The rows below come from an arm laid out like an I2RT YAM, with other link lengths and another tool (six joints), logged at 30 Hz.
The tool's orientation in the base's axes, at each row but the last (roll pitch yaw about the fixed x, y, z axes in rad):
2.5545, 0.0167, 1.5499
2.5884, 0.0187, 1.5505
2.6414, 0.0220, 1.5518
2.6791, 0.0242, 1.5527
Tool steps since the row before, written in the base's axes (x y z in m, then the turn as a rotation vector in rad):
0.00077, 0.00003, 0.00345, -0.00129, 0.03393, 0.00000
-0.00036, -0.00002, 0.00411, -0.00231, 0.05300, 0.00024
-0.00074, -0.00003, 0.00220, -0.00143, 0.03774, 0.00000
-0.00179, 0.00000, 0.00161, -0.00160, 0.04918, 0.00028
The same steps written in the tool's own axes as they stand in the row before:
-0.00001, 0.00255, -0.00245, 0.03389, -0.00135, -0.00158
-0.00010, 0.00185, -0.00368, 0.05293, -0.00223, -0.00283
-0.00009, 0.00041, -0.00228, 0.03770, -0.00149, -0.00176
-0.00007, -0.00088, -0.00224, 0.04912, -0.00157, -0.00243

